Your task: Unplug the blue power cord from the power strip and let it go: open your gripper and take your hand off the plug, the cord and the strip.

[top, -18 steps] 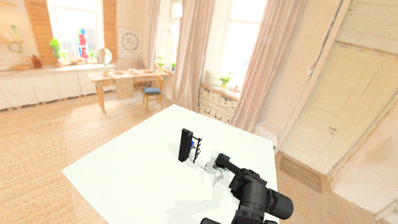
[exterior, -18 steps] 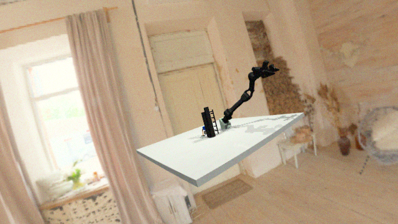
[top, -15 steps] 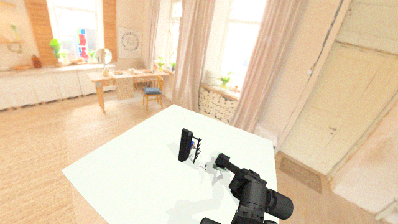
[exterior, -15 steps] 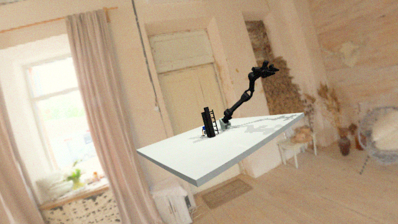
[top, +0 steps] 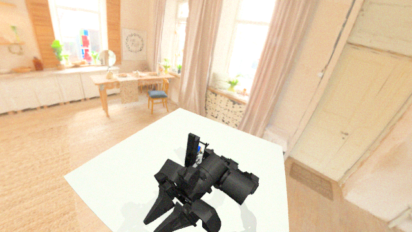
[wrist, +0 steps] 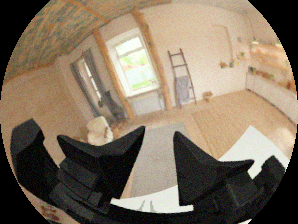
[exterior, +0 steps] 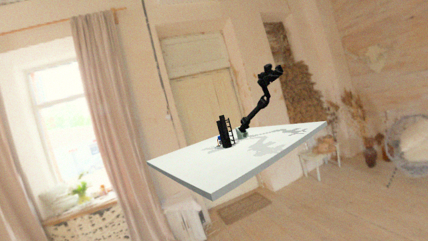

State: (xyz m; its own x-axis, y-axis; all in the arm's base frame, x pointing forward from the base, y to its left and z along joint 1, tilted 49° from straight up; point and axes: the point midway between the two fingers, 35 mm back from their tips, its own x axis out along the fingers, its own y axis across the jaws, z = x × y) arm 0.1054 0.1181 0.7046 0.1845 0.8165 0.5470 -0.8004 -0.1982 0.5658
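Now: gripper tip 62 cm to the left of the blue plug, 37 cm above it and 21 cm short of it.
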